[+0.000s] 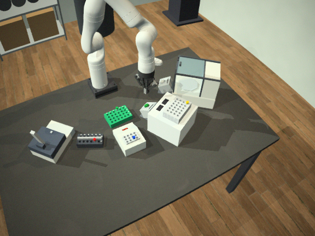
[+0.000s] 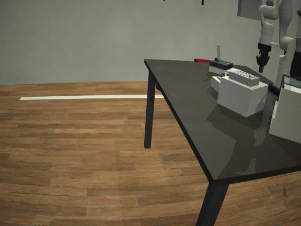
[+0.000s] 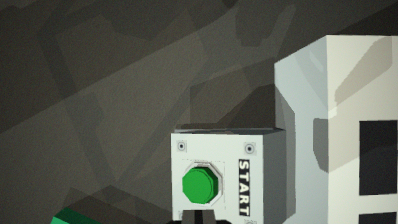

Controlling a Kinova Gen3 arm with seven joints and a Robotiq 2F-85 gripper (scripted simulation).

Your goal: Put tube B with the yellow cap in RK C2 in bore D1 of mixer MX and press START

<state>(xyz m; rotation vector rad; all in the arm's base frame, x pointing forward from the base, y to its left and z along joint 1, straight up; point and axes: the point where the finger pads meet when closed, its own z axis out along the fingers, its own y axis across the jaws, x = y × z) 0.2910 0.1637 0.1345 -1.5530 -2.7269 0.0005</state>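
My hand is 110 mm above the green start key. The rest, counted from my hand: mixer shaking block (150 mm ahead, 90 mm to the left, 30 mm below); then green-capped tube (60 mm behind, 140 mm to the right, 150 mm below); then green rack RK (40 mm behind, 150 mm to the right, 160 mm below).
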